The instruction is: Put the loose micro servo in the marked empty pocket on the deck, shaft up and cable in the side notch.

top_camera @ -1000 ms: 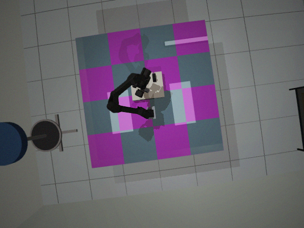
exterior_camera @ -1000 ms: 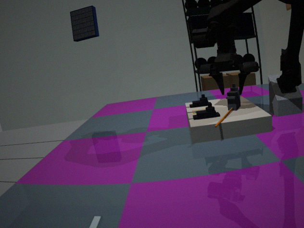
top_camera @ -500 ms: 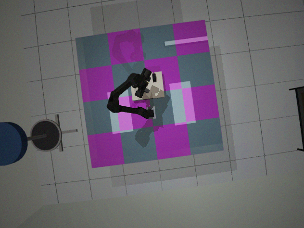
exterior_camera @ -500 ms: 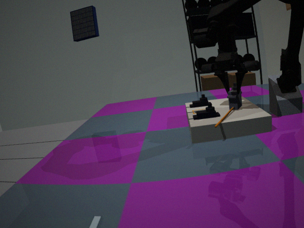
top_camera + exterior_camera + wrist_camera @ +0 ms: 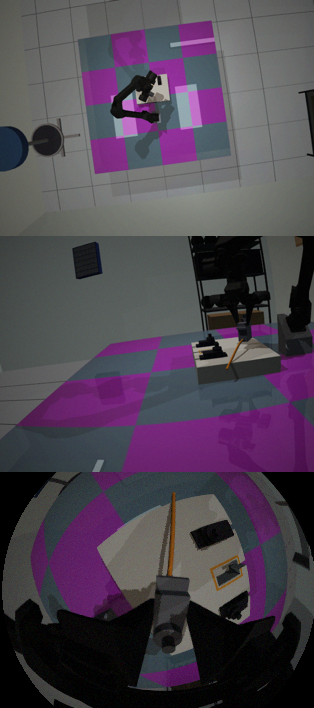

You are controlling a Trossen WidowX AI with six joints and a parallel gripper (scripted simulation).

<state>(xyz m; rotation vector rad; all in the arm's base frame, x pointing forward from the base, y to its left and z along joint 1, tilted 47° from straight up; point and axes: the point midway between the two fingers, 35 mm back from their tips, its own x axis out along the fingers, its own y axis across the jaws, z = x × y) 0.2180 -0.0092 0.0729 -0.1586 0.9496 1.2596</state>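
Right now the beige deck is 3 cm to the right of my gripper tip and 10 cm below it.
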